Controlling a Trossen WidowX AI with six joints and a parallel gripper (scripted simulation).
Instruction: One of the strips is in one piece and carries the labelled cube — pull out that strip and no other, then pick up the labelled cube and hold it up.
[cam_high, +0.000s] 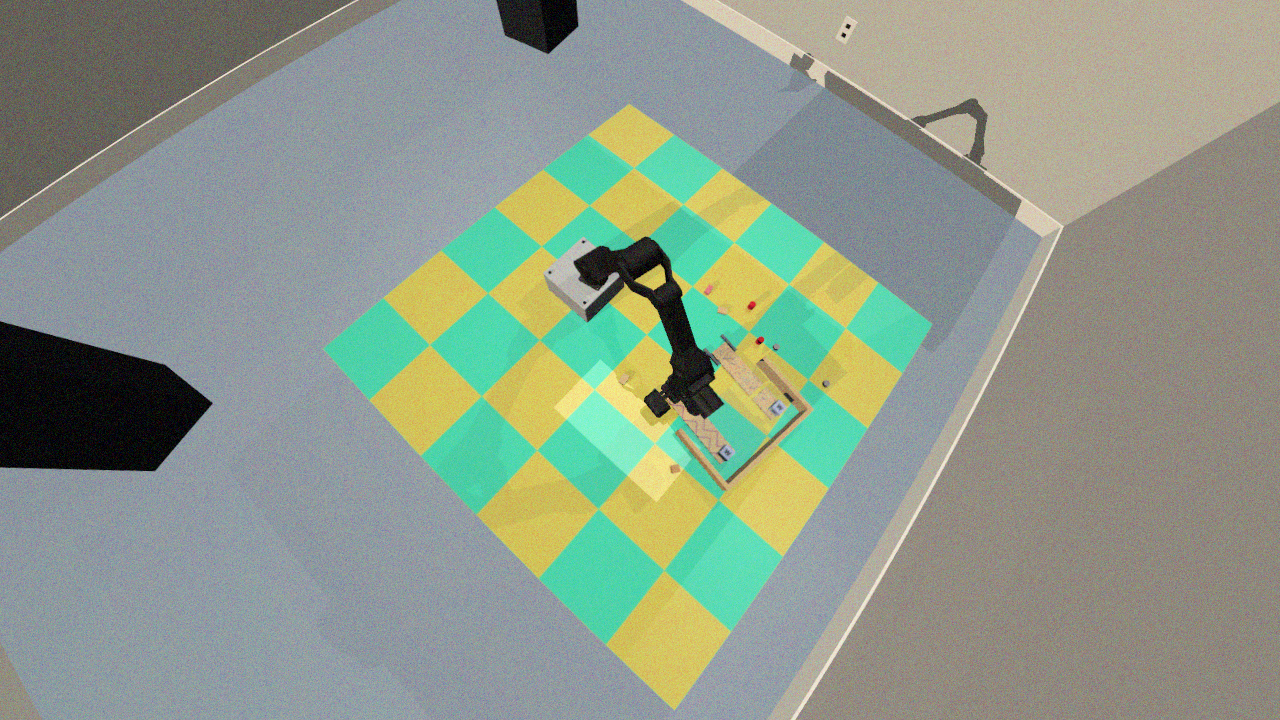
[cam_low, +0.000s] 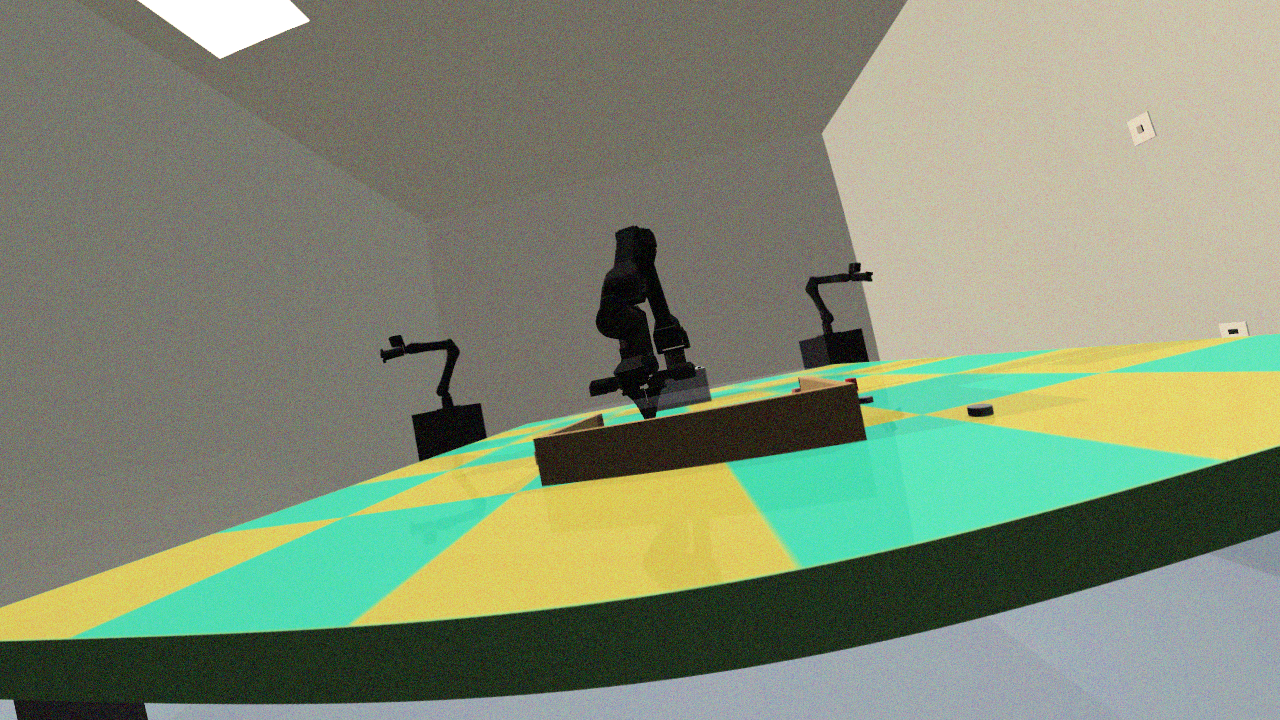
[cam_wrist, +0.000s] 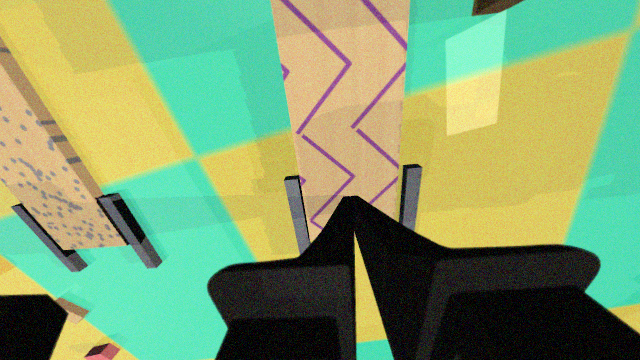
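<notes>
The zigzag strip is 90 mm ahead of my gripper tip and 40 mm to the right of it. The rest, counted from my gripper tip: pink block 60 mm behind, 330 mm to the left; then tan block 100 mm ahead, 180 mm to the right.
</notes>
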